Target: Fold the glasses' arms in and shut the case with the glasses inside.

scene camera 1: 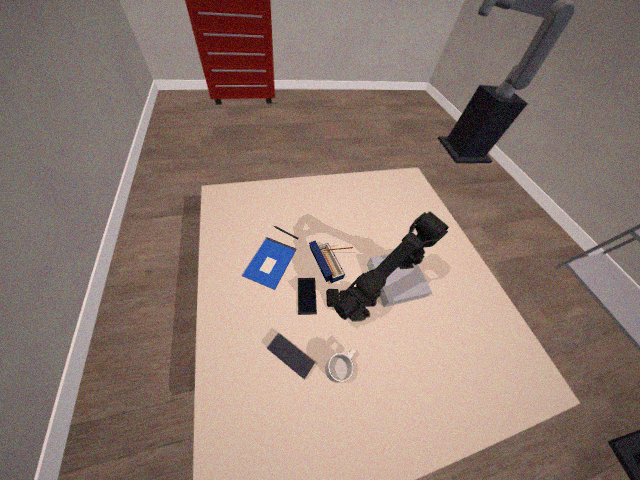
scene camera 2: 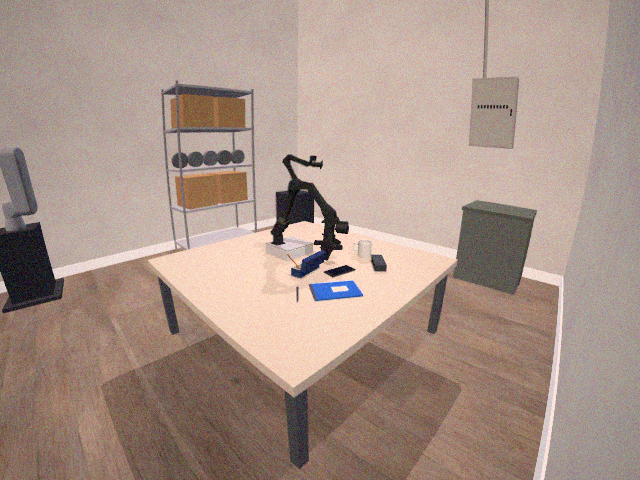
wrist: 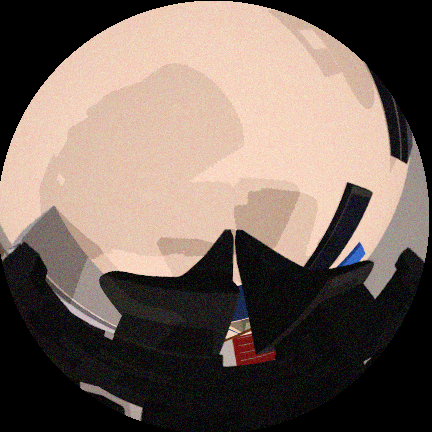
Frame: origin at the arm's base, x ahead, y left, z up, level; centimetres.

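Seen in the pictures: gripper, fingertip midpoint: [scene camera 2: 326, 260] [wrist: 232, 235]; arm's base at its link origin: [scene camera 1: 404, 261] [scene camera 2: 278, 243].
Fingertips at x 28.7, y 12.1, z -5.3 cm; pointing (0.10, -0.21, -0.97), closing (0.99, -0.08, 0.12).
Offsets run from my fingertips to a thing's top centre. "*": to the spot under its first point.
The dark blue glasses case [scene camera 1: 323, 263] [scene camera 2: 309, 264] [wrist: 240, 306] stands open on the table, its lid raised along one long side. The glasses [scene camera 1: 341, 248] [scene camera 2: 293, 259] lie in it, with a thin brown arm sticking out over the side away from the lid; the rest is too small to make out. In the wrist view, the fingers partly hide the case, and a bit of the brown arm shows between them. My gripper [scene camera 1: 354, 310] [scene camera 2: 329, 256] [wrist: 232, 235] points down beside the near end of the case, its fingertips together and nothing seen between them.
A black phone @[dy -4.0, dx +14.6, dz +0.2 cm] [scene camera 1: 307, 296] [scene camera 2: 339, 270] lies close to the case. A blue booklet @[dy -20.7, dx +28.2, dz +0.2 cm] [scene camera 1: 282, 254] [scene camera 2: 348, 290], a pen @[dy -35.8, dx +20.8, dz +0.3 cm] [scene camera 1: 285, 231] [scene camera 2: 297, 294], a dark box @[dy +17.0, dx +22.8, dz +2.9 cm] [scene camera 1: 290, 355] [scene camera 2: 378, 262] and a white mug @[* dy +23.0, dx +6.3, dz +0.2 cm] [scene camera 1: 340, 367] [scene camera 2: 364, 249] are around. The arm's grey base block [scene camera 1: 408, 289] is behind.
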